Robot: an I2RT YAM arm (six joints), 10 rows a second.
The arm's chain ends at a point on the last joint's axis. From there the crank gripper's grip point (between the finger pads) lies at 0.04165 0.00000 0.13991 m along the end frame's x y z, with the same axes.
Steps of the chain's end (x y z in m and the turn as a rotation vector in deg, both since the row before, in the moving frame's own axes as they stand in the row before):
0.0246 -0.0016 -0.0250 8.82 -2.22 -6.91
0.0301 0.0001 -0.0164 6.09 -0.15 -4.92
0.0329 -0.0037 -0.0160 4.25 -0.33 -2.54
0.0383 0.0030 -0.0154 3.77 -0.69 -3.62
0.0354 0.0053 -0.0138 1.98 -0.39 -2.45
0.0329 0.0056 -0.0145 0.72 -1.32 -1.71
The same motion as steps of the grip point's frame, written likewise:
0.0176 -0.0278 -0.0255 8.82 -2.22 -6.91
0.0289 -0.0183 -0.0173 6.09 -0.15 -4.92
0.0318 -0.0159 -0.0162 4.25 -0.33 -2.54
0.0362 -0.0088 -0.0153 3.77 -0.69 -3.62
0.0343 -0.0013 -0.0136 1.98 -0.39 -2.45
0.0296 0.0026 -0.0136 0.72 -1.32 -1.71

